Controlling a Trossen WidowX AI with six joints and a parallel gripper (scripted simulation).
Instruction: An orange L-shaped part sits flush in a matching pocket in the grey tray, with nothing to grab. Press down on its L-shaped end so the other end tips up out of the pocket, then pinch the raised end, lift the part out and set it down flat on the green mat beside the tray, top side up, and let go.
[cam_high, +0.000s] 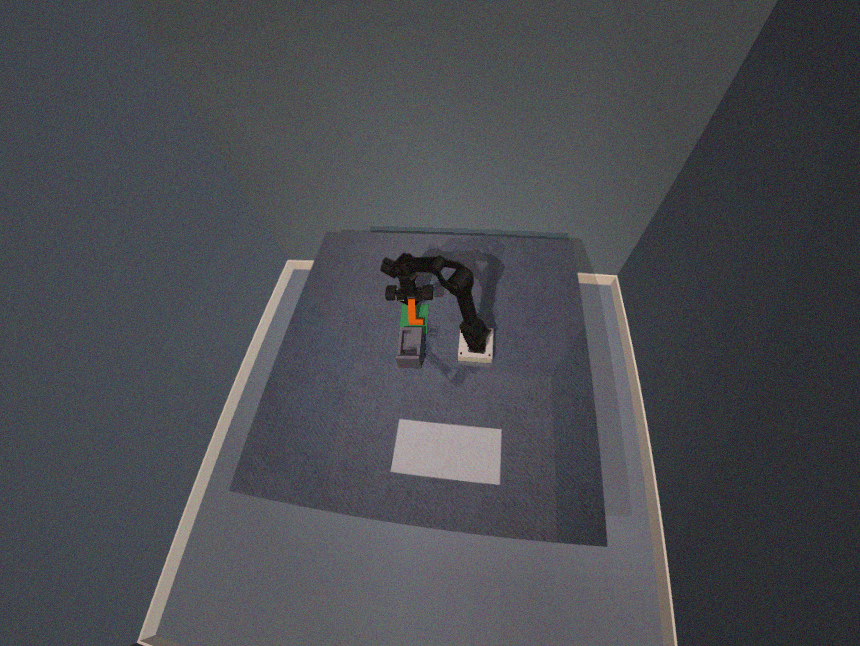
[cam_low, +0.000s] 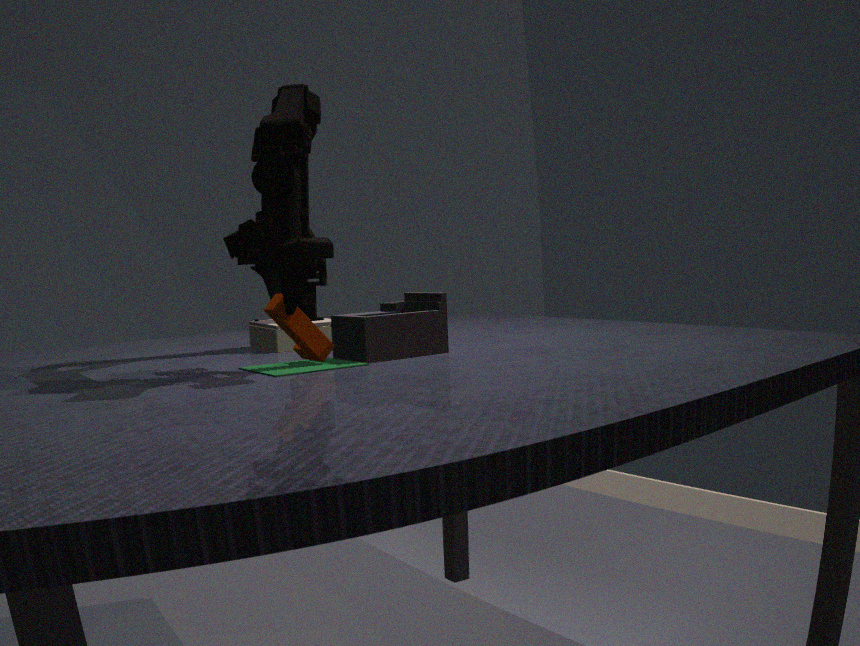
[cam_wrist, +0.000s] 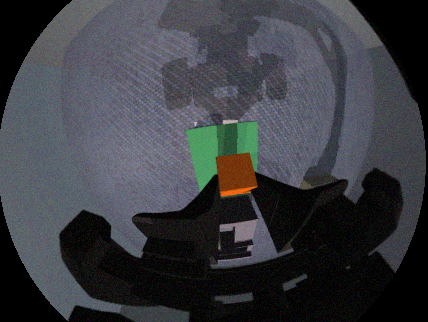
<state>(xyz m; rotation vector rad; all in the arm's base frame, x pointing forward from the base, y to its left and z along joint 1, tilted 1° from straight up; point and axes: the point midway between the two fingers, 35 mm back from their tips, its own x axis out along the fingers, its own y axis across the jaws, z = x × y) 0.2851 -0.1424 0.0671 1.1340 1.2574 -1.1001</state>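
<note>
Now: the orange L-shaped part 30 mm to the left of my gripper tip, 30 mm below it and 20 mm behind it. Round my gripper tip: green mat: 90 mm below, 20 mm to the left.
</note>
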